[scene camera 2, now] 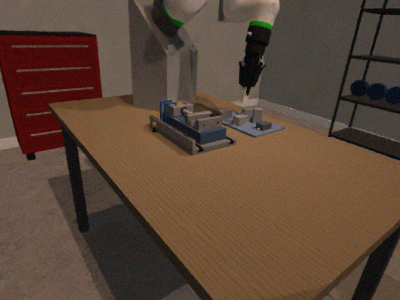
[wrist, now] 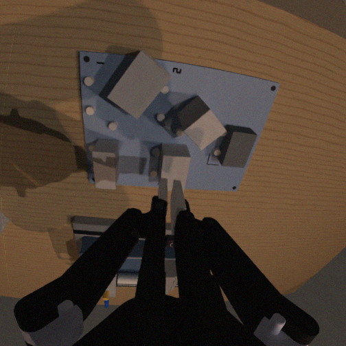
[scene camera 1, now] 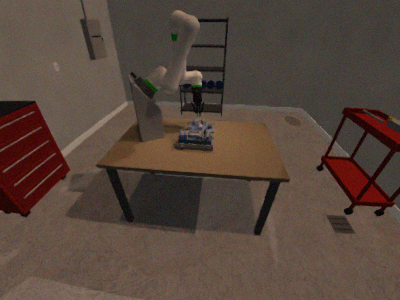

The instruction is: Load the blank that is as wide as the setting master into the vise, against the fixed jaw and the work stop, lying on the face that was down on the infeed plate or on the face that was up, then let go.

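Frame: origin at the arm's base, x back, y up, z left, level; metres.
Seen in the pictures: gripper, fingertip midpoint: (scene camera 2: 242, 103) (scene camera 1: 199, 120); arm's base, link origin: (scene camera 2: 163, 23) (scene camera 1: 144, 92).
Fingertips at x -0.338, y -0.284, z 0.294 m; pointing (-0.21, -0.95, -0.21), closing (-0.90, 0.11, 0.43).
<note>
Pixels of each thing's top centre, then the offset from my fingertips to it. "spot": a spot on its surface instead. Level surfaces: height alone.
- infeed plate, surface spot: (scene camera 2: 272, 131) spot: dy -0.088, dx -0.106, dz +0.099 m
- darker block, top centre: (scene camera 2: 264, 122) dy -0.060, dx -0.079, dz +0.071 m
- vise, top centre: (scene camera 2: 191, 109) (scene camera 1: 195, 133) dy +0.006, dx -0.107, dz -0.233 m
- long grey rail, top centre: (scene camera 2: 170, 126) (scene camera 1: 193, 144) dy -0.043, dx -0.142, dz -0.315 m
- blue bracket, surface spot: (scene camera 2: 161, 110) spot: dy -0.018, dx -0.033, dz -0.336 m
- wooden table, surface height: dy -0.093 m
My gripper (scene camera 1: 198, 113) (scene camera 2: 248, 91) (wrist: 168, 189) is shut and empty, above the infeed plate (scene camera 2: 272, 131) (wrist: 235, 95). In the wrist view its tips overlap the near end of a light block (wrist: 175, 165). Also on the plate are a large grey block (wrist: 136, 87), a turned block (wrist: 206, 129), a narrow block (wrist: 105, 167) and a darker block (scene camera 2: 263, 125) (wrist: 239, 146) by a triangle mark. I cannot tell which is the setting master. The vise (scene camera 1: 196, 140) (scene camera 2: 210, 134) (wrist: 125, 264) stands beside the plate; the fingers partly hide it in the wrist view.
The vise base has a long grey rail (scene camera 2: 172, 135), and a blue bracket (scene camera 2: 161, 110) stands at its far end. Pegs stand among the blocks. The arm's grey pedestal (scene camera 1: 150, 120) (scene camera 2: 149, 75) is on the wooden table (scene camera 1: 240, 155) (scene camera 2: 250, 200). A red cart (scene camera 1: 357, 175) stands apart.
</note>
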